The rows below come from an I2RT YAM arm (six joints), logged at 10 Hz.
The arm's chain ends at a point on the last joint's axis. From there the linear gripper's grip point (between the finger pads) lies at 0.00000 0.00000 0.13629 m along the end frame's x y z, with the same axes.
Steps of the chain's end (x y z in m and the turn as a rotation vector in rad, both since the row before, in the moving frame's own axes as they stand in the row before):
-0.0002 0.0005 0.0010 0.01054 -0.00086 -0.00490
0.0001 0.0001 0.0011 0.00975 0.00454 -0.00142
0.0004 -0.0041 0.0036 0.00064 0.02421 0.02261
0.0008 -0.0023 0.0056 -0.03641 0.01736 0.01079
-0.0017 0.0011 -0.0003 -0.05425 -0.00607 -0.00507
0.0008 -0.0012 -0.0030 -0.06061 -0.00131 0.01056
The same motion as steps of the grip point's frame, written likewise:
-0.0003 -0.0009 0.0010 0.01054 -0.00086 -0.00490
0.0007 -0.0012 0.0011 0.00975 0.00454 -0.00142
0.0037 -0.0041 0.0036 0.00064 0.02421 0.02261
0.0031 0.0027 0.0055 -0.03641 0.01736 0.01079
-0.0025 0.0085 -0.0005 -0.05425 -0.00607 -0.00507
0.0006 0.0071 -0.0033 -0.06061 -0.00131 0.01056

